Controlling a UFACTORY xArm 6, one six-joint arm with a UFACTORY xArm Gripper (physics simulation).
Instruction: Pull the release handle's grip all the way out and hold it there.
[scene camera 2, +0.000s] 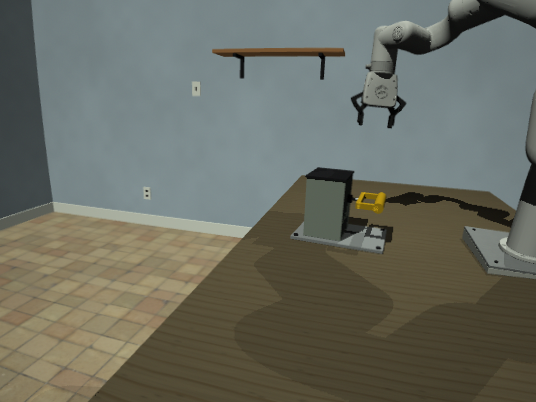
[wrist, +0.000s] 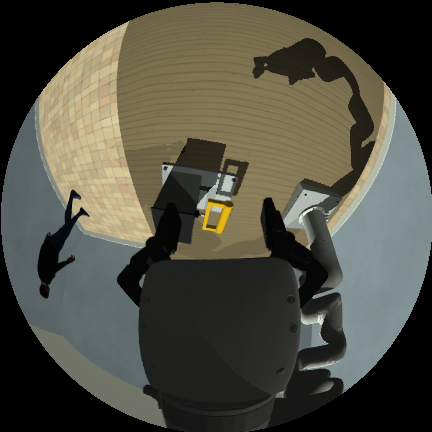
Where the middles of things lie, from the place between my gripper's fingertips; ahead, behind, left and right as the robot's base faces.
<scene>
Now: the grey base plate (scene camera 2: 363, 238) 70 mm ahead of my hand, 220 mm to the left of it and 280 mm below it.
</scene>
